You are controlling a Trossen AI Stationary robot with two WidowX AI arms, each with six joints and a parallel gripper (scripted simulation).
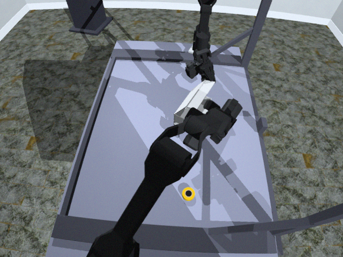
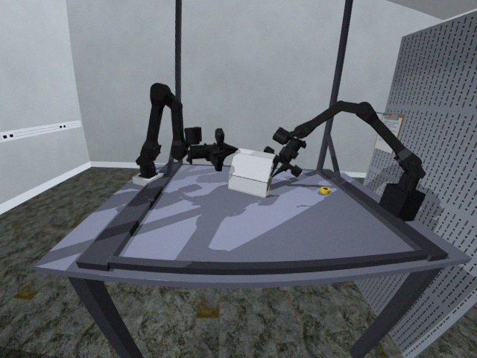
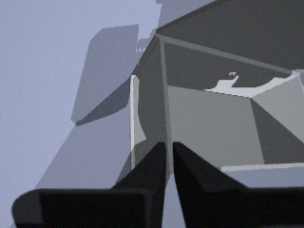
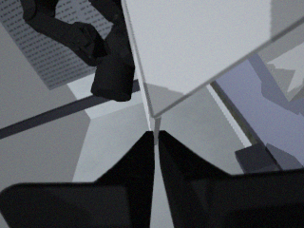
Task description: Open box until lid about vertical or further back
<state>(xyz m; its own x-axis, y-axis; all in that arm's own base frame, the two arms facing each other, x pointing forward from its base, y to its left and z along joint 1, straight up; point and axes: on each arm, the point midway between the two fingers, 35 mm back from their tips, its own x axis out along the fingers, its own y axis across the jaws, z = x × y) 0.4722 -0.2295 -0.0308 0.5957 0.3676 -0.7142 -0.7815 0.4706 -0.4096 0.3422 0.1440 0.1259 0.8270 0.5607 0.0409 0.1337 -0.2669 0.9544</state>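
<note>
Now: right hand 100 mm to the right of the box, 60 mm above it and 30 mm short of it.
My left gripper is now 100 mm to the left of the box, 30 mm short of it and 10 mm below it.
</note>
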